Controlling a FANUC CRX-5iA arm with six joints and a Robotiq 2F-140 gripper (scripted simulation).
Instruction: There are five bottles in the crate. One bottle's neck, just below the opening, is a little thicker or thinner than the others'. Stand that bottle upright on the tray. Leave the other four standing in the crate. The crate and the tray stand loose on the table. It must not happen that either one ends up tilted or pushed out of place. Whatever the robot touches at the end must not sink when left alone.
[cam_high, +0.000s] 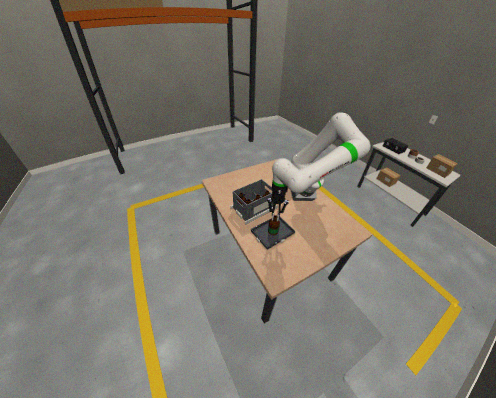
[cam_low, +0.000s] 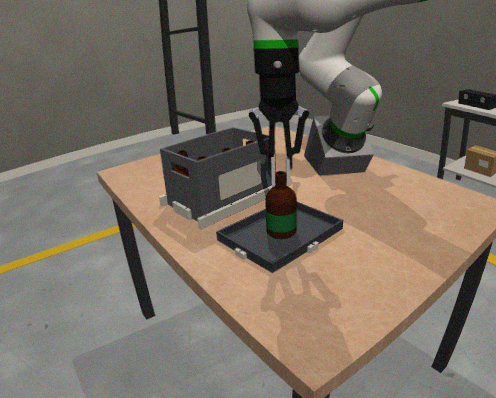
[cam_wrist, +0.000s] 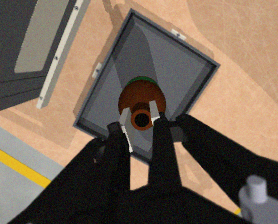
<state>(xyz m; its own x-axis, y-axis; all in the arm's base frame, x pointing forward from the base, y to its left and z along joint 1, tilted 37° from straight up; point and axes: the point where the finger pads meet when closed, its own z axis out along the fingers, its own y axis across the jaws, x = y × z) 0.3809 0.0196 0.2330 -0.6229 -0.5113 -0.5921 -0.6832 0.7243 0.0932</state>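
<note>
Right now my hand is 9 cm above the bottle. Also, from my hand: dark tray: 16 cm below; then dark grey crate: 27 cm to the right, 9 cm below, 2 cm behind.
</note>
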